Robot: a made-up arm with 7 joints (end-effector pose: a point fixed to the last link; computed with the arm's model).
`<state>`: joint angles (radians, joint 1 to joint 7).
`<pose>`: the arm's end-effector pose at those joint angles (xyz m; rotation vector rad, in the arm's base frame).
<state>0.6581 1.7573 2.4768 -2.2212 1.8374 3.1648 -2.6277</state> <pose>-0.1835 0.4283 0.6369 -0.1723 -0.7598 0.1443</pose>
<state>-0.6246 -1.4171 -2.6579 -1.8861 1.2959 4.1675 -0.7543</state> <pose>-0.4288 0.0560 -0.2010 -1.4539 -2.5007 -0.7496</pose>
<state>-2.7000 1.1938 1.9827 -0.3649 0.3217 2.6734 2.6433</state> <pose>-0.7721 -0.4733 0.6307 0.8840 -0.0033 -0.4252</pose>
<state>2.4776 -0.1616 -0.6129 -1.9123 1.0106 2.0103 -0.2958</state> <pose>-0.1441 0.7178 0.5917 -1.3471 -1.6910 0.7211</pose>
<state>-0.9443 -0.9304 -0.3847 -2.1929 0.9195 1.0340 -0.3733</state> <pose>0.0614 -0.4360 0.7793 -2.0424 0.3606 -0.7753</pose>
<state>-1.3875 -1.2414 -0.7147 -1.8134 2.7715 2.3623 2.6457</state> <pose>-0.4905 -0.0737 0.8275 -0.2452 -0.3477 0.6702</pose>
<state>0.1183 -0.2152 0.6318 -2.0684 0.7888 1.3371 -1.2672</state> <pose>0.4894 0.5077 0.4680 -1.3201 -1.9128 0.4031</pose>
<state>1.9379 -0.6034 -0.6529 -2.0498 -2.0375 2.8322 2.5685</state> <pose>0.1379 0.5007 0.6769 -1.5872 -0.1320 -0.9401</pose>
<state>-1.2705 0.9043 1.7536 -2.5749 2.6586 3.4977 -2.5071</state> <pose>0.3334 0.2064 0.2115 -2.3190 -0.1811 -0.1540</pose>
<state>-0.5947 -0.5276 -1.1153 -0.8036 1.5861 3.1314 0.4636</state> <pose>-0.5149 -0.1551 0.9855 0.7716 0.5296 -2.4655</pose>
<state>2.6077 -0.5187 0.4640 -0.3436 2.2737 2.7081 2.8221</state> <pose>0.1802 -0.1441 1.1833 0.2861 0.6780 -1.2318</pose>
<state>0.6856 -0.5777 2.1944 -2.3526 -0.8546 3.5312 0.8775</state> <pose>-0.5738 0.0793 0.1203 0.0309 -2.4999 -0.2565</pose>
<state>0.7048 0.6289 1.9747 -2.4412 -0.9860 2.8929 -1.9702</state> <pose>-0.5466 0.2153 0.4486 2.3705 -1.1755 -1.1338</pose>
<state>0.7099 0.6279 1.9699 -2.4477 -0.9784 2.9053 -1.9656</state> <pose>-0.5460 0.2132 0.4448 2.3558 -1.1763 -1.1254</pose>
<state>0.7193 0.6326 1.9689 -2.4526 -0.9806 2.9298 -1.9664</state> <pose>-0.5447 0.2069 0.4453 2.3391 -1.1450 -1.1378</pose>
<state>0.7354 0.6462 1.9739 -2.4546 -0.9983 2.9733 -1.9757</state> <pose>-0.5419 0.1941 0.4523 2.3169 -1.0635 -1.1818</pose>
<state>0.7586 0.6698 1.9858 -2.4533 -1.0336 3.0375 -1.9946</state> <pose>-0.5365 0.1748 0.4662 2.2833 -0.9266 -1.2577</pose>
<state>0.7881 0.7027 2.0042 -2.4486 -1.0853 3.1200 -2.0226</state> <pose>-0.5270 0.1509 0.4857 2.2302 -0.7405 -1.3580</pose>
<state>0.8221 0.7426 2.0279 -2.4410 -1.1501 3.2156 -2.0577</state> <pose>-0.5127 0.1252 0.5084 2.1512 -0.5200 -1.4706</pose>
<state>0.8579 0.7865 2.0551 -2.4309 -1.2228 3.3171 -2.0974</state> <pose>-0.4940 0.1012 0.5316 2.0454 -0.2855 -1.5834</pose>
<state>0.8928 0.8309 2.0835 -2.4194 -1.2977 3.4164 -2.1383</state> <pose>-0.4730 0.0815 0.5529 1.9202 -0.0582 -1.6857</pose>
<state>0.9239 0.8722 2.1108 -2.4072 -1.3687 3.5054 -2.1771</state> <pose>-0.4522 0.0674 0.5709 1.7894 0.1432 -1.7719</pose>
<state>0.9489 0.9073 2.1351 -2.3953 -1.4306 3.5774 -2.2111</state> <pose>-0.4342 0.0585 0.5852 1.6700 0.3071 -1.8401</pose>
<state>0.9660 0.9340 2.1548 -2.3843 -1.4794 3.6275 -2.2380</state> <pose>-0.4205 0.0540 0.5961 1.5775 0.4272 -1.8918</pose>
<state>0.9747 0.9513 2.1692 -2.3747 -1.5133 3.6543 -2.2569</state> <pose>-0.4117 0.0524 0.6042 1.5208 0.5038 -1.9296</pose>
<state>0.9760 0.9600 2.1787 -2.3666 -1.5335 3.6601 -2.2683</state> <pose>-0.4074 0.0525 0.6100 1.4998 0.5435 -1.9566</pose>
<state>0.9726 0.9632 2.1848 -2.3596 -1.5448 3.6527 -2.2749</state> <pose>-0.4058 0.0535 0.6144 1.5025 0.5597 -1.9772</pose>
